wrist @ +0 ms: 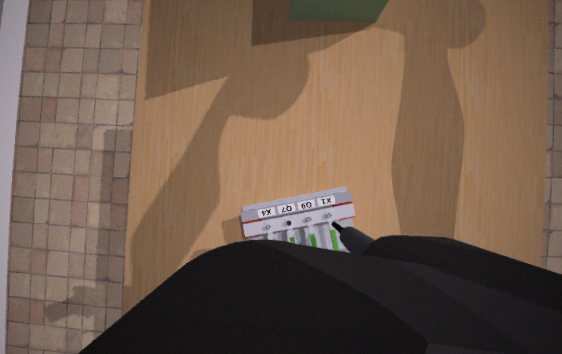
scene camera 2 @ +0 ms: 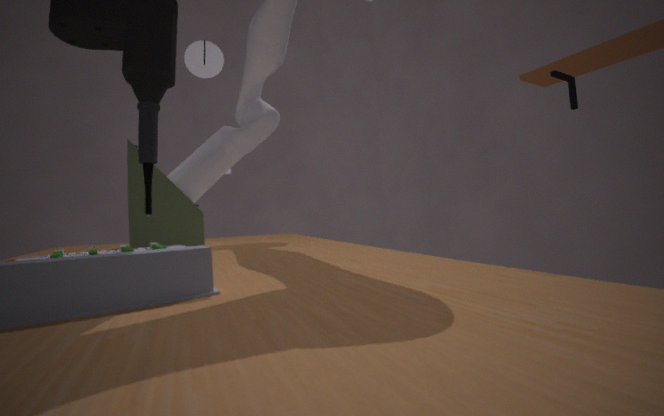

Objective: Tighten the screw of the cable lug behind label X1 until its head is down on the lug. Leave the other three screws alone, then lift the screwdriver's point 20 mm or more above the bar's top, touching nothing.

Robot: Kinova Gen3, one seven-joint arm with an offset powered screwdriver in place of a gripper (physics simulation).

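Frame: origin at the arm's base, x ahead, y right, z down, level; millimetres.
Where they show: end effector, tool point: (wrist: pixel 333 223) (scene camera 2: pixel 148 216); arm's base, origin of the base link: (scene camera 2: pixel 179 191).
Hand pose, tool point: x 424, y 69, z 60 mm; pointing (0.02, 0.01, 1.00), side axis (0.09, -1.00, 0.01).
Note:
Each offset is from my tool point to the top centre of the thing. "pt": to the spot under its first point. Level surfaces: height alone.
The grey terminal bar (scene camera 2: pixel 110 285) (wrist: pixel 247 229) stands on the table. In the wrist view its labels are upside down: X1 {pt dx -27, dy +0, dz +40 mm} (wrist: pixel 326 201), Q9 {pt dx -23, dy +34, dz +40 mm} (wrist: pixel 305 204), Q7 {pt dx -18, dy +64, dz +40 mm} (wrist: pixel 286 208) and X4 {pt dx -13, dy +96, dz +40 mm} (wrist: pixel 266 212). The screw at X1 {dx -6, dy -2, dz +32 mm} (wrist: pixel 328 215) shows as a small grey spot; how far down its head sits cannot be told. Grey spots also show at Q9 {dx -1, dy +29, dz +33 mm} (wrist: pixel 308 219) and X4 {dx +9, dy +92, dz +32 mm} (wrist: pixel 268 227), and a dark spot at Q7 {dx +4, dy +61, dz +33 mm} (wrist: pixel 289 223). My screwdriver {dx -1, dy +0, dz -64 mm} (scene camera 2: pixel 148 214) (wrist: pixel 334 224) points down, its tip apart from the bar and clearly above its top; it has no fingers.
Green pieces {pt dx +39, dy -9, dz +33 mm} (scene camera 2: pixel 158 245) (wrist: pixel 334 240) show along the bar. A green angled panel (scene camera 2: pixel 167 215) (wrist: pixel 337 10) stands behind the bar. The white arm (scene camera 2: pixel 225 150) rises beyond it. The wooden table {dz +82 mm} (scene camera 2: pixel 450 370) (wrist: pixel 350 125) carries arm shadows. A wall shelf (scene camera 2: pixel 600 57) is at the upper right.

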